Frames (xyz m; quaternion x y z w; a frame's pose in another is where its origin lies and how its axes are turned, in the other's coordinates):
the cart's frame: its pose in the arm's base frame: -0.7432 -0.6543 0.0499 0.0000 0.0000 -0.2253 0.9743
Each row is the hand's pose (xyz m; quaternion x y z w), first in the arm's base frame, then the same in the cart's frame.
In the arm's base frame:
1: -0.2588 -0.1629 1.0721 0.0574 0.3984 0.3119 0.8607
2: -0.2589 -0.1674 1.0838 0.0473 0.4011 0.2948 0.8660
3: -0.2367 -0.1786 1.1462 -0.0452 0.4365 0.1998 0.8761
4: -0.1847 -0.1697 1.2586 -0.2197 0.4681 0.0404 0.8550
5: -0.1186 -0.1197 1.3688 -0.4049 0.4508 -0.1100 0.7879
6: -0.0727 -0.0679 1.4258 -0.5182 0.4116 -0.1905 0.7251
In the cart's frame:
1: 0.2195 0.6542 1.0222 -0.0338 0.4011 0.4978 0.7683
2: 0.2214 0.6501 1.0339 -0.0443 0.4014 0.4823 0.7773
3: 0.2462 0.6498 1.0963 -0.1424 0.4151 0.3920 0.8085
4: 0.2891 0.6806 1.2087 -0.3195 0.4066 0.2320 0.8239
5: 0.3265 0.7545 1.3189 -0.4960 0.3480 0.0703 0.7924
6: 0.3450 0.8212 1.3759 -0.5976 0.2843 -0.0222 0.7494

